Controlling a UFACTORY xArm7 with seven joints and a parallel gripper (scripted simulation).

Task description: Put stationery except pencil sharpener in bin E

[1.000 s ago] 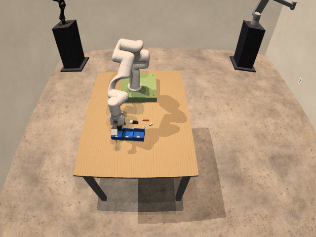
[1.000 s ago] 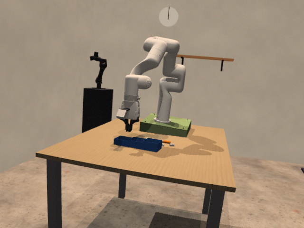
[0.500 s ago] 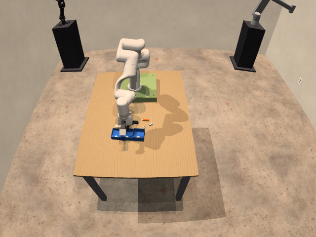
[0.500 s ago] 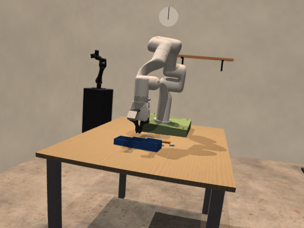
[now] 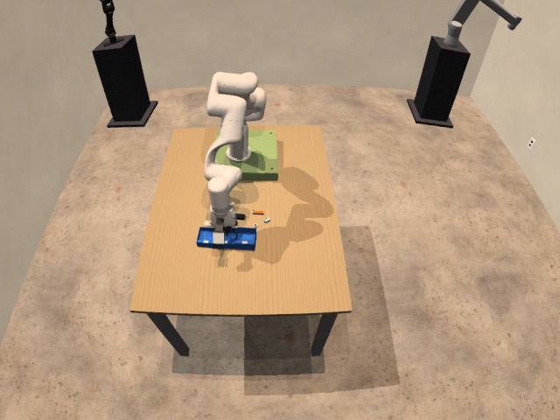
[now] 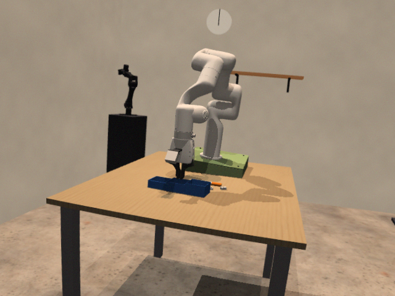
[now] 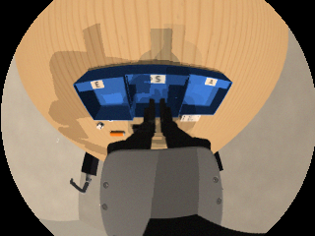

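The blue bin tray is 5 cm below my hand. From my hand the other things lie so: black item (13 cm behind, 2 cm to the left, 6 cm below); orange stick (16 cm behind, 12 cm to the left, 6 cm below); white flat piece (8 cm behind, 9 cm to the right, 6 cm below).
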